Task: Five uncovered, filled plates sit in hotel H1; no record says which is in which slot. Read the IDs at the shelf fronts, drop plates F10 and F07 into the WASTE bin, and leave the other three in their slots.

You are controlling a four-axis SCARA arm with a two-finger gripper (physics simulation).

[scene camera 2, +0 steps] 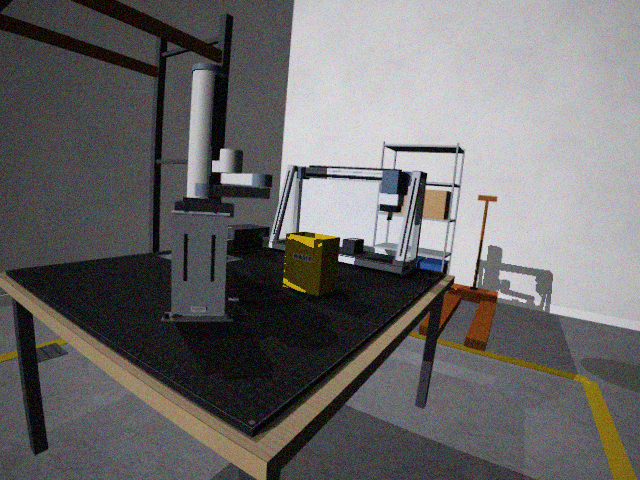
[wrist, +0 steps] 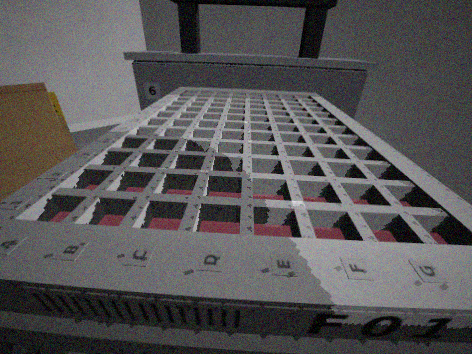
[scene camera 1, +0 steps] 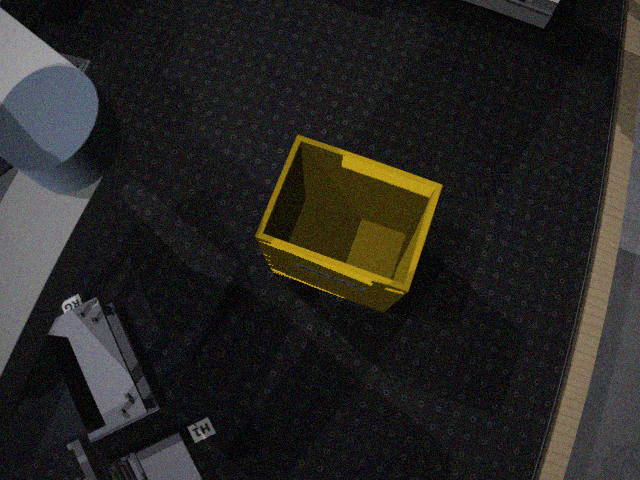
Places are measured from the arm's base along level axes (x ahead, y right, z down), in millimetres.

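Pixels of known places: gripper, fingertip midpoint: (wrist: 244,150).
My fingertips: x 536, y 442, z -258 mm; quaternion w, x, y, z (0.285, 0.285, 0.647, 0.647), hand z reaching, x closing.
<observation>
For each thing: its top centre in the pictures, then the offset to it from my fingertips. "*": a spot on its surface instead.
- Plate F01 at its top centre: (wrist: 247,120) dz -21, dx -15, dy -14 mm
- hotel H1 at a spot on its surface: (scene camera 1: 165,459) * dz +237, dx -21, dy -69 mm
- yellow WASTE bin at its top centre: (scene camera 1: 350,209) (scene camera 2: 313,235) dz +45, dx +110, dy -416 mm
- grey housing marked 6 at a spot on its surface: (wrist: 250,75) * dz -28, dx +31, dy +31 mm
Plate F01 (wrist: 162,295) fills the lower wrist view, close to the camera. It is pale, with rows of square wells, red filling and column letters on its rim. Its ID is at its front right. The fingers do not show; the wrist view looks over F01, and what lies under it is hidden. Plates F10 and F07 cannot be made out. Part of hotel H1 (scene camera 1: 165,459) shows at the lower left of scene camera 1, by its H1 label (scene camera 1: 201,429). The yellow WASTE bin (scene camera 1: 391,173) (scene camera 2: 311,263) stands upright with its top open; no plate shows inside it.
A regrip stand (scene camera 1: 105,366) labelled RG stands near H1. The arm (scene camera 1: 51,116) (scene camera 2: 242,179) reaches over the table's left side in scene camera 1. A gantry frame (scene camera 2: 415,219) stands behind the bin. A grey housing marked 6 (wrist: 250,75) rises behind plate F01.
</observation>
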